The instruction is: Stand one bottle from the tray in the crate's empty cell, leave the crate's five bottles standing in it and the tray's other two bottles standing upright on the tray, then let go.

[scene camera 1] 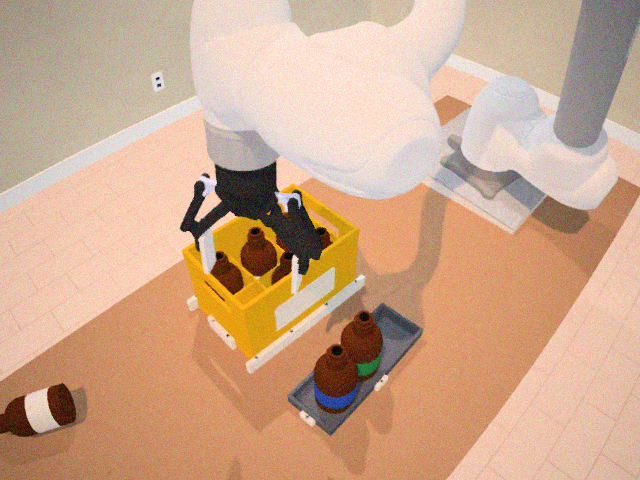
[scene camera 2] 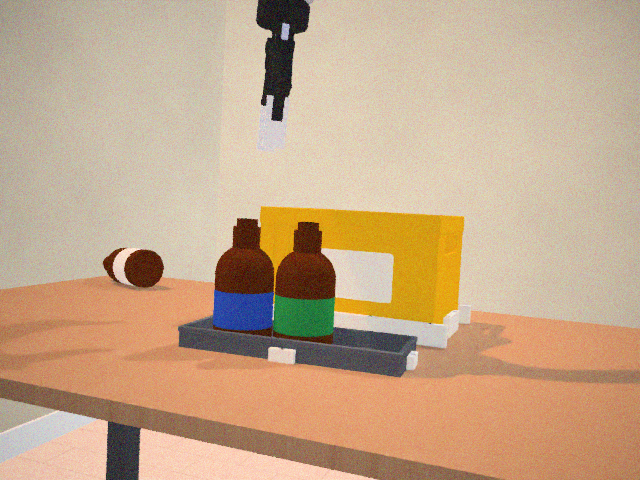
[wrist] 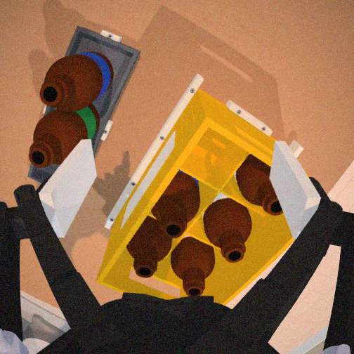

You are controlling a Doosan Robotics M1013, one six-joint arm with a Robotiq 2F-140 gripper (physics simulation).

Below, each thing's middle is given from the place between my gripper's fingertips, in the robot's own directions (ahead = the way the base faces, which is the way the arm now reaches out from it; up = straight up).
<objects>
My gripper is now 13 cm past the green-labelled bottle (scene camera 2: pixel 304 304), 11 cm to the right of it and 18 cm above it. From my hand the other things lie so: white strip (scene camera 2: pixel 435 335): 12 cm behind, 2 cm to the right, 24 cm below.
</objects>
